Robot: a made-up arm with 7 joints. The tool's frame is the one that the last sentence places. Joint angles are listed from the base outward.
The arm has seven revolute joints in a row. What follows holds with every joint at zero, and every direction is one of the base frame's.
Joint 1 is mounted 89.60 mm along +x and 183.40 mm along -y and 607.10 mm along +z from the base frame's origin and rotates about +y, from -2.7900 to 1.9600 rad.
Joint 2 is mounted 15.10 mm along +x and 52.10 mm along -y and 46.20 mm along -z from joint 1 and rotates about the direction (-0.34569, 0.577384, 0.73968), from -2.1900 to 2.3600 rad.
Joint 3 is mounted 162.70 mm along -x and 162.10 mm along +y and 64.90 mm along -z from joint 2 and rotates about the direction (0.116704, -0.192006, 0.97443), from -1.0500 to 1.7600 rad.
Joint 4 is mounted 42.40 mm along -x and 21.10 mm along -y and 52.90 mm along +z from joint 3 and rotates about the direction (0.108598, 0.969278, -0.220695), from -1.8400 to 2.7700 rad.
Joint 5 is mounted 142.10 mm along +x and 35.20 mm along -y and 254.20 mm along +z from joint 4 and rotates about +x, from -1.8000 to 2.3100 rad.
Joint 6 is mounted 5.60 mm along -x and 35.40 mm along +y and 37.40 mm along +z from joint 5 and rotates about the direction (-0.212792, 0.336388, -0.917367), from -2.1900 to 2.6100 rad.
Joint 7 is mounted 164.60 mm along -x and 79.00 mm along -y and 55.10 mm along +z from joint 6 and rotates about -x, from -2.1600 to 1.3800 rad.
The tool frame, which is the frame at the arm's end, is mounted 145.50 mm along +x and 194.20 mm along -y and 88.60 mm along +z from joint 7; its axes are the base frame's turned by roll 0.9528, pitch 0.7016 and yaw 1.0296 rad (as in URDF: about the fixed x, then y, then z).
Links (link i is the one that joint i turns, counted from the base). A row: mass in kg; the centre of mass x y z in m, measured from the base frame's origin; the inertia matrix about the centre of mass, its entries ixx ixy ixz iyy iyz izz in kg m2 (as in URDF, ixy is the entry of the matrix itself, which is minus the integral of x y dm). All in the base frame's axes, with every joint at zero. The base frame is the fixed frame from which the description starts. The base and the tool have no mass.
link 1: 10; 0.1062 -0.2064 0.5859; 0.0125 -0.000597 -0.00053 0.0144 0.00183 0.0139
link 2: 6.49; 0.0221 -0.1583 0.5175; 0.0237 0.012 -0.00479 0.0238 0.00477 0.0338
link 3: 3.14; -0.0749 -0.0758 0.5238; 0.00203 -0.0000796 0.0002 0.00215 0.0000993 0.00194
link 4: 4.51; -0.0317 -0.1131 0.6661; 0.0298 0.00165 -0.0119 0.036 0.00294 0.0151
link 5: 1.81; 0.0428 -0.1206 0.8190; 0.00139 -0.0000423 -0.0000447 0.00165 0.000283 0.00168
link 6: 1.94; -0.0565 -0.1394 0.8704; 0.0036 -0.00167 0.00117 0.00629 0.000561 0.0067
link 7: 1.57; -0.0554 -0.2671 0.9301; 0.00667 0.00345 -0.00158 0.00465 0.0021 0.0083
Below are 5 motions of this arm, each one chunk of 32 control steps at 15 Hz.
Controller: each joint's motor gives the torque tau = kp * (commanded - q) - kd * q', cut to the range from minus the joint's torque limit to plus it. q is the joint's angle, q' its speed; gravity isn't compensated. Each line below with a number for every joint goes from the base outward.
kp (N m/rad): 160 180 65 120 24 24 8.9
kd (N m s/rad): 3 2.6 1.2 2.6 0.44 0.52 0.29
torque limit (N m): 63 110 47 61 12 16 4.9
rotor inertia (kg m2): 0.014 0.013 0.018 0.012 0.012 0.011 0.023
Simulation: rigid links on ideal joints. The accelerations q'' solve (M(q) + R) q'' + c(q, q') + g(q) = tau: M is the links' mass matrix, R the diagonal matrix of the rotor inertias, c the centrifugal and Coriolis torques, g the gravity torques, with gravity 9.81 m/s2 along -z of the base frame. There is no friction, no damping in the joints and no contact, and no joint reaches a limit. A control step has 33 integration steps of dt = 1/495 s. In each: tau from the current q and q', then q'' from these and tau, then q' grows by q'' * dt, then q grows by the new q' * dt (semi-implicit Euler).
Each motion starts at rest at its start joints. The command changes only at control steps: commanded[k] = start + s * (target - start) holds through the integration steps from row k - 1 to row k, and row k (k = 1, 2, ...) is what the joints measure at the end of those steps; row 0 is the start. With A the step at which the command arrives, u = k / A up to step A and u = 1 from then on. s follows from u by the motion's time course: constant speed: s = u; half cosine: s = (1 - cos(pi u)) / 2; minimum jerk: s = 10 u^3 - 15 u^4 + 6 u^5; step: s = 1 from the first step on.
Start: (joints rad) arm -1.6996 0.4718 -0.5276 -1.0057 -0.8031 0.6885 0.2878
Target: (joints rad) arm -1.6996 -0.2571 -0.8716 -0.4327 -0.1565 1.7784 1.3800
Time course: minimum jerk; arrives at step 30
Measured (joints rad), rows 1 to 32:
1: -1.6796 0.4878 -0.5390 -1.0822 -0.7659 0.6942 0.3231
2: -1.6824 0.5060 -0.5094 -1.1582 -0.6989 0.6876 0.3687
3: -1.7206 0.5047 -0.4243 -1.1650 -0.6619 0.6479 0.3462
4: -1.7489 0.5027 -0.3566 -1.1741 -0.6407 0.6220 0.2640
5: -1.7551 0.5001 -0.3317 -1.1909 -0.6126 0.6382 0.1987
6: -1.7498 0.4853 -0.3377 -1.1800 -0.5921 0.6681 0.2036
7: -1.7366 0.4602 -0.3751 -1.1448 -0.5818 0.7006 0.2723
8: -1.7166 0.4286 -0.4351 -1.1035 -0.5722 0.7544 0.3683
9: -1.6984 0.3917 -0.4938 -1.0599 -0.5671 0.8267 0.4567
10: -1.6904 0.3532 -0.5335 -1.0150 -0.5663 0.8971 0.5236
11: -1.6925 0.3168 -0.5474 -0.9771 -0.5561 0.9557 0.5735
12: -1.6998 0.2839 -0.5380 -0.9519 -0.5194 1.0010 0.6122
13: -1.7088 0.2519 -0.5142 -0.9365 -0.4485 1.0347 0.6404
14: -1.7178 0.2177 -0.4858 -0.9222 -0.3544 1.0651 0.6597
15: -1.7259 0.1811 -0.4623 -0.9017 -0.2631 1.1003 0.6789
16: -1.7324 0.1423 -0.4534 -0.8737 -0.1946 1.1444 0.7112
17: -1.7364 0.0997 -0.4677 -0.8413 -0.1508 1.2017 0.7644
18: -1.7376 0.0530 -0.5053 -0.8069 -0.1288 1.2734 0.8350
19: -1.7357 0.0055 -0.5563 -0.7697 -0.1278 1.3521 0.9117
20: -1.7291 -0.0365 -0.6054 -0.7268 -0.1379 1.4271 0.9863
21: -1.7174 -0.0687 -0.6414 -0.6773 -0.1354 1.4925 1.0588
22: -1.7050 -0.0933 -0.6630 -0.6263 -0.1002 1.5478 1.1322
23: -1.6993 -0.1170 -0.6768 -0.5832 -0.0374 1.5954 1.2010
24: -1.7052 -0.1424 -0.6861 -0.5545 0.0248 1.6353 1.2518
25: -1.7199 -0.1643 -0.6889 -0.5411 0.0630 1.6602 1.2750
26: -1.7343 -0.1772 -0.6831 -0.5434 0.0769 1.6641 1.2721
27: -1.7413 -0.1802 -0.6711 -0.5591 0.0777 1.6518 1.2524
28: -1.7424 -0.1771 -0.6580 -0.5797 0.0728 1.6341 1.2258
29: -1.7436 -0.1736 -0.6479 -0.5945 0.0664 1.6206 1.2026
30: -1.7469 -0.1734 -0.6431 -0.5985 0.0643 1.6159 1.1914
31: -1.7491 -0.1759 -0.6442 -0.5936 0.0701 1.6198 1.1950
32: -1.7468 -0.1783 -0.6500 -0.5840 0.0802 1.6291 1.2090

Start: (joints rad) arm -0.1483 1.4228 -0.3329 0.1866 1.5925 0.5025 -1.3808
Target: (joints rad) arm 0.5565 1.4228 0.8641 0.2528 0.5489 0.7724 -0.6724
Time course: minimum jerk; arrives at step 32
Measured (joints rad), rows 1 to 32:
1: -0.1957 1.3924 -0.2782 0.2574 1.5818 0.4843 -1.3862
2: -0.2606 1.3492 -0.2404 0.3548 1.6132 0.3984 -1.3913
3: -0.2707 1.3296 -0.2589 0.3660 1.6886 0.2690 -1.3789
4: -0.2534 1.3390 -0.2778 0.3123 1.7145 0.2069 -1.3541
5: -0.2378 1.3511 -0.2486 0.2736 1.6568 0.2732 -1.3409
6: -0.2163 1.3563 -0.2155 0.2797 1.5750 0.3962 -1.3279
7: -0.1818 1.3642 -0.1899 0.3091 1.5170 0.4681 -1.3180
8: -0.1423 1.3760 -0.1459 0.3378 1.4954 0.4678 -1.3189
9: -0.1108 1.3828 -0.0924 0.3554 1.4802 0.4367 -1.3163
10: -0.0901 1.3781 -0.0453 0.3591 1.4466 0.4194 -1.2942
11: -0.0708 1.3674 -0.0014 0.3526 1.3985 0.4303 -1.2507
12: -0.0414 1.3625 0.0491 0.3461 1.3434 0.4560 -1.1978
13: 0.0027 1.3679 0.1090 0.3495 1.2840 0.4852 -1.1468
14: 0.0570 1.3796 0.1729 0.3647 1.2241 0.5183 -1.0973
15: 0.1107 1.3911 0.2356 0.3836 1.1656 0.5540 -1.0430
16: 0.1563 1.3971 0.2975 0.3963 1.1069 0.5834 -0.9823
17: 0.1938 1.3965 0.3596 0.3984 1.0489 0.5988 -0.9206
18: 0.2288 1.3924 0.4200 0.3927 0.9958 0.6016 -0.8654
19: 0.2665 1.3897 0.4769 0.3853 0.9503 0.5998 -0.8202
20: 0.3076 1.3912 0.5296 0.3811 0.9104 0.6012 -0.7813
21: 0.3487 1.3959 0.5788 0.3806 0.8720 0.6087 -0.7418
22: 0.3851 1.4006 0.6246 0.3811 0.8333 0.6199 -0.6993
23: 0.4146 1.4026 0.6665 0.3794 0.7958 0.6305 -0.6584
24: 0.4384 1.4017 0.7035 0.3745 0.7628 0.6373 -0.6273
25: 0.4587 1.4002 0.7344 0.3677 0.7372 0.6401 -0.6102
26: 0.4772 1.3999 0.7591 0.3612 0.7194 0.6399 -0.6035
27: 0.4932 1.4011 0.7779 0.3564 0.7078 0.6382 -0.5992
28: 0.5053 1.4027 0.7913 0.3537 0.6999 0.6364 -0.5921
29: 0.5123 1.4034 0.7998 0.3526 0.6939 0.6361 -0.5831
30: 0.5145 1.4030 0.8039 0.3525 0.6893 0.6379 -0.5765
31: 0.5136 1.4020 0.8047 0.3533 0.6864 0.6408 -0.5755
32: 0.5117 1.4010 0.8039 0.3545 0.6855 0.6430 -0.5795

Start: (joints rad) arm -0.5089 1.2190 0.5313 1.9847 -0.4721 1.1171 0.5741
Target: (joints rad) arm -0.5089 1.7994 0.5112 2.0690 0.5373 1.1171 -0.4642
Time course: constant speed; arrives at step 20
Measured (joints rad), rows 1 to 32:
1: -0.5429 1.1958 0.6068 2.0379 -0.4247 1.1617 0.5704
2: -0.6056 1.1859 0.6832 2.0611 -0.3380 1.3118 0.6194
3: -0.6321 1.1992 0.6916 2.0491 -0.2754 1.3420 0.6533
4: -0.6104 1.2296 0.6521 2.0355 -0.2158 1.2449 0.5875
5: -0.5827 1.2760 0.6134 2.0273 -0.1539 1.1723 0.4391
6: -0.5759 1.3156 0.6007 2.0408 -0.1112 1.1782 0.3038
7: -0.5864 1.3422 0.6098 2.0634 -0.0884 1.2327 0.2596
8: -0.5952 1.3649 0.6294 2.0750 -0.0625 1.2825 0.2949
9: -0.5921 1.3897 0.6481 2.0722 -0.0239 1.2940 0.3285
10: -0.5830 1.4175 0.6590 2.0608 0.0183 1.2766 0.2924
11: -0.5776 1.4450 0.6647 2.0491 0.0612 1.2582 0.1888
12: -0.5791 1.4689 0.6685 2.0431 0.1104 1.2527 0.0725
13: -0.5851 1.4907 0.6688 2.0430 0.1643 1.2560 -0.0073
14: -0.5912 1.5139 0.6637 2.0471 0.2178 1.2607 -0.0435
15: -0.5939 1.5410 0.6550 2.0540 0.2689 1.2640 -0.0617
16: -0.5928 1.5716 0.6464 2.0620 0.3167 1.2672 -0.0914
17: -0.5893 1.6038 0.6415 2.0686 0.3603 1.2714 -0.1437
18: -0.5855 1.6347 0.6428 2.0717 0.4012 1.2763 -0.2114
19: -0.5827 1.6625 0.6502 2.0702 0.4419 1.2808 -0.2813
20: -0.5815 1.6871 0.6613 2.0650 0.4840 1.2834 -0.3452
21: -0.5736 1.6872 0.6576 2.0643 0.4792 1.2767 -0.3876
22: -0.5784 1.6832 0.6617 2.0634 0.4676 1.2713 -0.3870
23: -0.5839 1.6758 0.6672 2.0599 0.4738 1.2821 -0.3581
24: -0.5891 1.6697 0.6698 2.0563 0.4782 1.2864 -0.3269
25: -0.5910 1.6679 0.6682 2.0547 0.4790 1.2800 -0.3144
26: -0.5890 1.6707 0.6638 2.0553 0.4821 1.2729 -0.3238
27: -0.5858 1.6754 0.6591 2.0584 0.4833 1.2701 -0.3428
28: -0.5837 1.6791 0.6563 2.0627 0.4806 1.2732 -0.3556
29: -0.5831 1.6804 0.6565 2.0660 0.4771 1.2801 -0.3544
30: -0.5837 1.6795 0.6589 2.0664 0.4746 1.2856 -0.3430
31: -0.5845 1.6773 0.6623 2.0640 0.4738 1.2861 -0.3317
32: -0.5852 1.6751 0.6652 2.0602 0.4749 1.2823 -0.3286

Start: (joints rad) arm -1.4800 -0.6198 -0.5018 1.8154 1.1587 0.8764 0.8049
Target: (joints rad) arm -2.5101 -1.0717 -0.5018 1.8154 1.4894 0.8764 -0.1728
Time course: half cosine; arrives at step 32
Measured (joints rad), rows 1 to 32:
1: -1.4399 -0.5669 -0.5243 1.8424 1.1767 0.8748 0.8420
2: -1.3685 -0.4768 -0.6368 1.8791 1.1714 0.9111 0.8767
3: -1.2992 -0.4265 -0.7807 1.9115 1.2190 0.9836 0.8800
4: -1.2654 -0.4297 -0.9033 1.9258 1.3440 0.9996 0.8488
5: -1.2689 -0.4735 -0.9766 1.9203 1.4719 0.9252 0.7811
6: -1.3101 -0.5273 -0.9802 1.9144 1.5359 0.8268 0.6868
7: -1.3878 -0.5642 -0.9193 1.9152 1.5146 0.8017 0.6082
8: -1.4723 -0.5818 -0.8261 1.9107 1.4173 0.8811 0.6132
9: -1.5352 -0.5830 -0.7324 1.8960 1.2903 0.9880 0.7099
10: -1.5786 -0.5766 -0.6496 1.8748 1.1990 1.0141 0.7946
11: -1.6164 -0.5852 -0.5954 1.8379 1.1831 0.9555 0.7556
12: -1.6549 -0.6121 -0.5876 1.7880 1.2483 0.8866 0.5963
13: -1.6875 -0.6415 -0.6300 1.7550 1.3599 0.8407 0.4200
14: -1.7104 -0.6621 -0.7126 1.7663 1.4558 0.8136 0.3245
15: -1.7302 -0.6752 -0.8040 1.8117 1.5045 0.8226 0.3185
16: -1.7573 -0.6898 -0.8674 1.8500 1.5174 0.8672 0.3486
17: -1.8026 -0.7091 -0.8780 1.8572 1.5220 0.9004 0.3627
18: -1.8682 -0.7338 -0.8321 1.8379 1.5207 0.8908 0.3278
19: -1.9468 -0.7651 -0.7488 1.8052 1.4998 0.8664 0.2432
20: -2.0295 -0.8022 -0.6571 1.7720 1.4646 0.8621 0.1486
21: -2.1072 -0.8421 -0.5823 1.7465 1.4312 0.8719 0.0815
22: -2.1724 -0.8785 -0.5379 1.7291 1.4171 0.8740 0.0437
23: -2.2206 -0.9058 -0.5268 1.7163 1.4323 0.8625 0.0136
24: -2.2510 -0.9228 -0.5462 1.7079 1.4705 0.8445 -0.0251
25: -2.2681 -0.9316 -0.5863 1.7078 1.5164 0.8284 -0.0703
26: -2.2795 -0.9368 -0.6319 1.7163 1.5560 0.8196 -0.1086
27: -2.2929 -0.9433 -0.6665 1.7275 1.5812 0.8192 -0.1306
28: -2.3130 -0.9540 -0.6778 1.7340 1.5905 0.8228 -0.1382
29: -2.3401 -0.9683 -0.6620 1.7332 1.5861 0.8255 -0.1427
30: -2.3708 -0.9842 -0.6242 1.7265 1.5706 0.8268 -0.1545
31: -2.3990 -0.9987 -0.5766 1.7162 1.5481 0.8295 -0.1749
32: -2.4186 -1.0086 -0.5325 1.7046 1.5245 0.8340 -0.1958

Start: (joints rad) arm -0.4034 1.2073 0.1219 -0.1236 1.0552 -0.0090 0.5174
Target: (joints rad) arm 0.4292 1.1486 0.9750 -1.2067 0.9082 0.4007 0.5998
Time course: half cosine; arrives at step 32
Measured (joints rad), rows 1 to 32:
1: -0.4494 1.1699 0.1533 -0.0680 1.0771 -0.0511 0.5133
2: -0.5406 1.1243 0.1639 -0.0026 1.1705 -0.1656 0.4684
3: -0.5758 1.0884 0.1660 -0.0175 1.3153 -0.2426 0.3567
4: -0.5444 1.0880 0.1767 -0.0852 1.3985 -0.2498 0.2094
5: -0.4931 1.1153 0.2057 -0.1349 1.3466 -0.2091 0.1276
6: -0.4403 1.1314 0.2301 -0.1436 1.2347 -0.1454 0.2066
7: -0.4012 1.1374 0.2471 -0.1439 1.1567 -0.0909 0.3929
8: -0.3805 1.1386 0.2783 -0.1702 1.1168 -0.0720 0.5263
9: -0.3657 1.1292 0.3157 -0.2231 1.1184 -0.0736 0.5341
10: -0.3444 1.1094 0.3432 -0.2859 1.1668 -0.0697 0.4538
11: -0.3185 1.0931 0.3752 -0.3458 1.2218 -0.0624 0.3526
12: -0.2891 1.0878 0.4218 -0.3973 1.2407 -0.0621 0.2909
13: -0.2488 1.0887 0.4746 -0.4430 1.2251 -0.0546 0.2997
14: -0.1965 1.0934 0.5258 -0.4925 1.1938 -0.0228 0.3578
15: -0.1387 1.1002 0.5774 -0.5522 1.1551 0.0272 0.4190
16: -0.0824 1.1050 0.6336 -0.6203 1.1200 0.0768 0.4590
17: -0.0312 1.1053 0.6957 -0.6912 1.1033 0.1142 0.4768
18: 0.0147 1.1025 0.7628 -0.7616 1.1045 0.1371 0.4745
19: 0.0582 1.1000 0.8327 -0.8297 1.1110 0.1530 0.4587
20: 0.1030 1.1009 0.9015 -0.8950 1.1106 0.1726 0.4444
21: 0.1514 1.1070 0.9665 -0.9571 1.0961 0.2016 0.4462
22: 0.2023 1.1176 1.0278 -1.0163 1.0685 0.2391 0.4694
23: 0.2526 1.1302 1.0869 -1.0728 1.0362 0.2796 0.5066
24: 0.2985 1.1418 1.1444 -1.1264 1.0096 0.3153 0.5419
25: 0.3372 1.1495 1.1997 -1.1763 0.9948 0.3409 0.5610
26: 0.3673 1.1528 1.2506 -1.2205 0.9913 0.3562 0.5601
27: 0.3894 1.1530 1.2933 -1.2570 0.9936 0.3647 0.5475
28: 0.4054 1.1523 1.3240 -1.2842 0.9952 0.3709 0.5362
29: 0.4172 1.1522 1.3405 -1.3021 0.9917 0.3782 0.5351
30: 0.4254 1.1525 1.3437 -1.3123 0.9826 0.3873 0.5443
31: 0.4296 1.1521 1.3374 -1.3169 0.9710 0.3965 0.5580
32: 0.4287 1.1498 1.3262 -1.3173 0.9614 0.4021 0.5693

